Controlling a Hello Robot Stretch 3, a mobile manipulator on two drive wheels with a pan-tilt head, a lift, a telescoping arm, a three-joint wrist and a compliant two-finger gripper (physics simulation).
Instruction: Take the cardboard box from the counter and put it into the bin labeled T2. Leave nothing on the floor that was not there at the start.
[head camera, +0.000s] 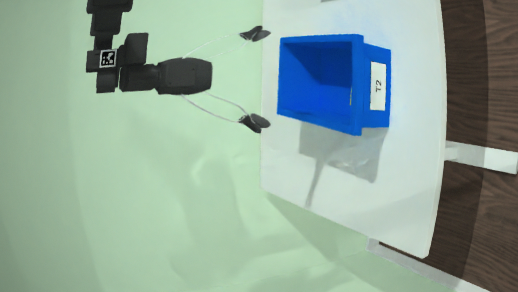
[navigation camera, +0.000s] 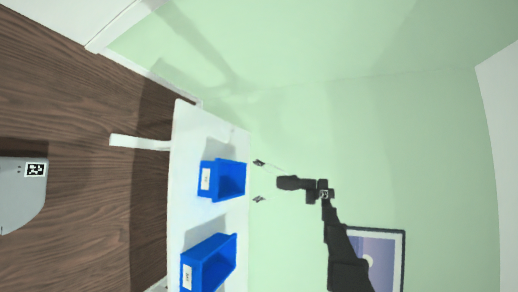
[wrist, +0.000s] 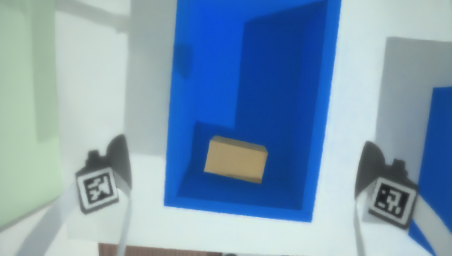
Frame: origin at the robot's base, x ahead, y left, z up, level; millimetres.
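Seen in the pictures: gripper, fingertip midpoint: (head camera: 268, 77) (navigation camera: 252, 180).
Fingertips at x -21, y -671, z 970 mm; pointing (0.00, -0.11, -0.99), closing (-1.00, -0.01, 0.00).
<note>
A point is followed by its place in that frame.
The tan cardboard box (wrist: 236, 160) lies inside the blue bin labeled T2 (head camera: 357, 75) @(x -33, y -561, z 839 mm) (wrist: 324, 125), near the lower end of its floor in the wrist view. In the head view the bin's front wall hides most or all of the box. The same bin (navigation camera: 215, 192) @(x -72, y -559, z 837 mm) shows in the navigation view, its label blurred. My gripper (head camera: 256, 78) @(x -21, y -671, z 970 mm) (navigation camera: 258, 181) @(x -21, y -671, z 970 mm) (wrist: 241, 158) @(x -21, y -671, z 970 mm) is open and empty. Its fingers stand wide apart, above the bin and clear of it, toward the wall side. In the wrist view they flank the bin on both sides.
The bin stands on a white table (head camera: 285, 165) @(x 223, y -1020, z 721 mm) (navigation camera: 185, 150) @(x 110, y -483, z 721 mm) (wrist: 150, 225) against a green wall. A second blue bin (navigation camera: 200, 250) @(x -342, y -540, z 773 mm) (wrist: 442, 150) stands beside it. A framed picture (navigation camera: 402, 260) @(x -596, y -1206, z 1854 mm) hangs behind my arm. A table leg (head camera: 500, 157) (navigation camera: 140, 142) shows over the brown floor.
</note>
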